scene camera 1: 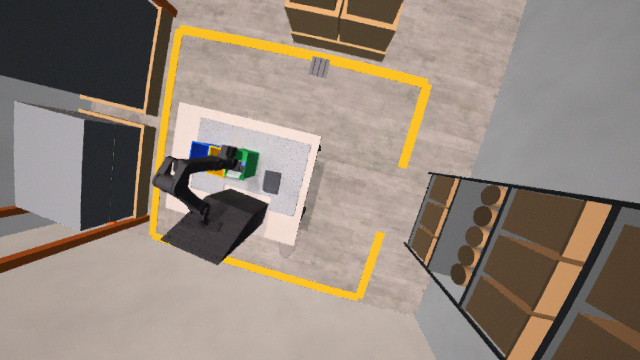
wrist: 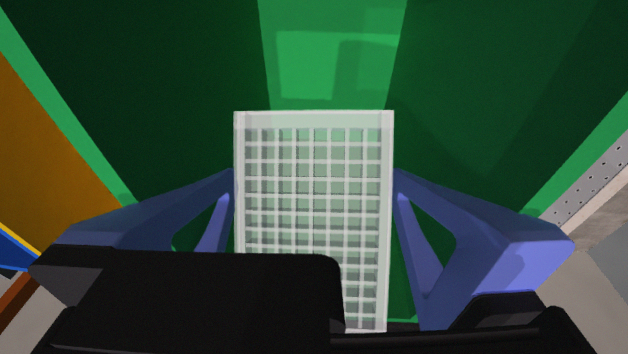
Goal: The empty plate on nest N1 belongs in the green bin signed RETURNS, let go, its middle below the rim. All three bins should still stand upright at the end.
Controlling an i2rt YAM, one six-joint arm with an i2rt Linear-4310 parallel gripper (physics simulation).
Note:
The pictures show: the gripper, a green bin, a yellow bin and a gridded plate.

